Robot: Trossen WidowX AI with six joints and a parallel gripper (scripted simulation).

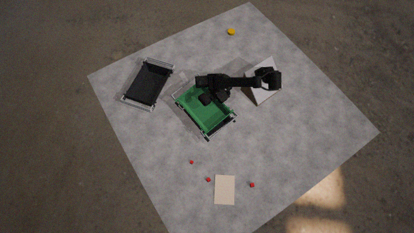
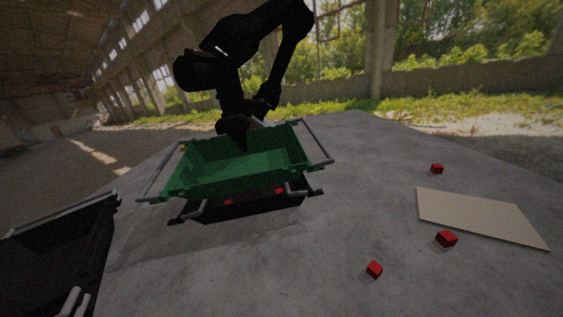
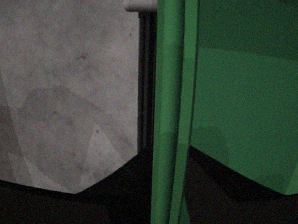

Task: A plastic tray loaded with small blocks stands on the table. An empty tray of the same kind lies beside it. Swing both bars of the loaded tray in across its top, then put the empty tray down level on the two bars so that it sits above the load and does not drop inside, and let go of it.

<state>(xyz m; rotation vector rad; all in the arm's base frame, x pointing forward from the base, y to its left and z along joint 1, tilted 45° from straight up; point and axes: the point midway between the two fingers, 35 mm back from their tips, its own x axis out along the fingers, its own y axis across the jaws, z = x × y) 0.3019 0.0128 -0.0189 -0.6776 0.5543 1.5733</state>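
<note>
The green tray is 8 cm ahead of my gripper tip, 2 cm above it and 1 cm to the left of it. Round my gripper tip: yellow disc: 45 cm to the right, 44 cm behind, 9 cm below; then beige card: 41 cm to the left, 20 cm ahead, 10 cm below.
</note>
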